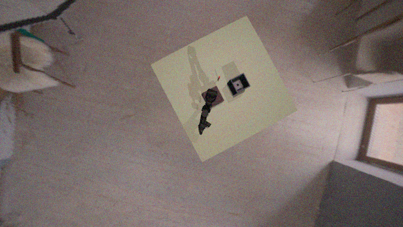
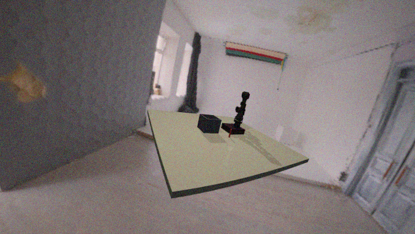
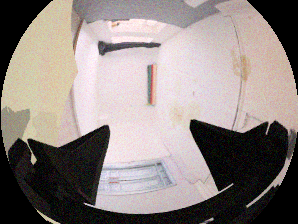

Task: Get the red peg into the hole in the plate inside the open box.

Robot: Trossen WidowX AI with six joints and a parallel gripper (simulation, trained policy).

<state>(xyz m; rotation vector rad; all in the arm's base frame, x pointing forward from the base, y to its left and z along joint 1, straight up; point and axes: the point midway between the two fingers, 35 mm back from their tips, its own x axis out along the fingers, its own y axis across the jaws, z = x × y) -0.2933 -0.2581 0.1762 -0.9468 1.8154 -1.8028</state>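
The red peg is 500 mm ahead of my gripper tip, 380 mm to the left of it and 200 mm below it. From my gripper tip the other things lie so: grey plate: 630 mm ahead, 200 mm to the left, 190 mm below.
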